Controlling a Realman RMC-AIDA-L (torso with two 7-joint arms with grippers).
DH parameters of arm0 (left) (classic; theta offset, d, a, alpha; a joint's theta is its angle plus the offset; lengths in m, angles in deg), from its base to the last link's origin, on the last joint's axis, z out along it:
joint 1: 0 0.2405 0 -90
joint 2: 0 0 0 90
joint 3: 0 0.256 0 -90
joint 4: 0 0 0 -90
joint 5: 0 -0.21 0 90
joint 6: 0 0 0 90
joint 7: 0 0.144 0 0
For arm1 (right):
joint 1: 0 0.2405 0 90
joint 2: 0 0 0 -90
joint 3: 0 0.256 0 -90
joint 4: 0 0 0 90
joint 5: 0 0.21 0 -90
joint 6: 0 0 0 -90
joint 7: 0 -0.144 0 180
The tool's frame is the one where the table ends.
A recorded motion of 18 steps. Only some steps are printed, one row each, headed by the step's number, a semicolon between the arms.
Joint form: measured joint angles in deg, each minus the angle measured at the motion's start. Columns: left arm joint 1, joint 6, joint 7, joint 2, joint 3, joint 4, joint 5; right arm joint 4, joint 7, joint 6, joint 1, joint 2, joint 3, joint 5.
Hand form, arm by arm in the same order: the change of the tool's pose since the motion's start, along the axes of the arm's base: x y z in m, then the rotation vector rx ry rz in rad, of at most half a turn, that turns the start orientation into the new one. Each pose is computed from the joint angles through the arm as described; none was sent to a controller.
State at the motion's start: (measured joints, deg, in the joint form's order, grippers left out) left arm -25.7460 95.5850 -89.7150 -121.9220 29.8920 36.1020 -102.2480; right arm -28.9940 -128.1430 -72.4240 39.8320 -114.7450 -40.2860 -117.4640
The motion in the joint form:
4: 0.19 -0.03 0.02 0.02 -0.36 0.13 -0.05; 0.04 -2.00 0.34 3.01 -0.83 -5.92 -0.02
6: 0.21 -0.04 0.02 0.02 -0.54 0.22 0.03; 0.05 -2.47 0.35 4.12 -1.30 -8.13 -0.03
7: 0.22 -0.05 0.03 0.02 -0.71 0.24 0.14; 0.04 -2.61 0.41 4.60 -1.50 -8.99 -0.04
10: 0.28 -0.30 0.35 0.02 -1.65 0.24 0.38; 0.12 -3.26 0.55 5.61 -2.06 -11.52 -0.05
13: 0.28 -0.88 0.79 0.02 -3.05 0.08 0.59; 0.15 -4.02 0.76 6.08 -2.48 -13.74 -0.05
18: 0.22 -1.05 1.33 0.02 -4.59 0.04 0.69; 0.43 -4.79 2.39 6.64 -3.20 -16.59 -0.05
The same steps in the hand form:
4: -0.0017 -0.0005 0.0013 0.0061 0.0005 0.0059; -0.0250 0.0045 -0.0190 -0.0832 -0.0392 0.0627
6: -0.0019 -0.0002 0.0022 0.0106 -0.0004 0.0074; -0.0347 0.0047 -0.0273 -0.1158 -0.0545 0.0912
7: -0.0021 0.0000 0.0029 0.0147 -0.0024 0.0090; -0.0387 0.0050 -0.0305 -0.1274 -0.0614 0.1037
10: -0.0040 0.0008 0.0057 0.0355 -0.0064 0.0189; -0.0475 0.0036 -0.0400 -0.1636 -0.0796 0.1287
13: -0.0071 0.0024 0.0091 0.0638 -0.0110 0.0367; -0.0519 0.0011 -0.0476 -0.1932 -0.0960 0.1403
18: -0.0094 0.0035 0.0129 0.0920 -0.0159 0.0474; -0.0556 -0.0008 -0.0586 -0.2146 -0.1252 0.1477

